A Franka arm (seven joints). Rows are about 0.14 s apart.
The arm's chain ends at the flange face. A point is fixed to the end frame.
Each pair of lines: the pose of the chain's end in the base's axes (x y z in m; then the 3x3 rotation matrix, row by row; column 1 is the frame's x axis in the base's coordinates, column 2 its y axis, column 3 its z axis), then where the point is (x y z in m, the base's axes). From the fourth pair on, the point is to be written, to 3 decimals.
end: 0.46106 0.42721 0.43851; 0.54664 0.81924 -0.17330; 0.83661 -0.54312 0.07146; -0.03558 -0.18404 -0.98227
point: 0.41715 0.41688 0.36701
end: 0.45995 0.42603 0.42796; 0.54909 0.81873 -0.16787; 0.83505 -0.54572 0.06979; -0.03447 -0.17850 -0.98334
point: 0.41640 0.41566 0.35625
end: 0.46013 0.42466 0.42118; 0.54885 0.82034 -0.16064; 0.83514 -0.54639 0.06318; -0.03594 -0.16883 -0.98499
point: 0.41711 0.41379 0.34922
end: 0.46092 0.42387 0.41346; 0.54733 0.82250 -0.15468; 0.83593 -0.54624 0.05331; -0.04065 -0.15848 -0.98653
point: 0.418 0.412 0.341
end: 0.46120 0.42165 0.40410; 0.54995 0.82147 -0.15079; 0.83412 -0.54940 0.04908; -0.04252 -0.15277 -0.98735
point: 0.419 0.410 0.332
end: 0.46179 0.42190 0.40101; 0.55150 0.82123 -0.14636; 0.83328 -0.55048 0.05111; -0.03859 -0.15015 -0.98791
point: 0.420 0.410 0.329
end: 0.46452 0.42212 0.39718; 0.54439 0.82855 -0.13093; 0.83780 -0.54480 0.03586; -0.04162 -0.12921 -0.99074
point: 0.424 0.409 0.324
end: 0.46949 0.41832 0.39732; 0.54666 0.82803 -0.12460; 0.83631 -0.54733 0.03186; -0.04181 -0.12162 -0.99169
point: 0.429 0.405 0.324
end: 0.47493 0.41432 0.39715; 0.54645 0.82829 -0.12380; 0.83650 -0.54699 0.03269; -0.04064 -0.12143 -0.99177
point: 0.435 0.401 0.324
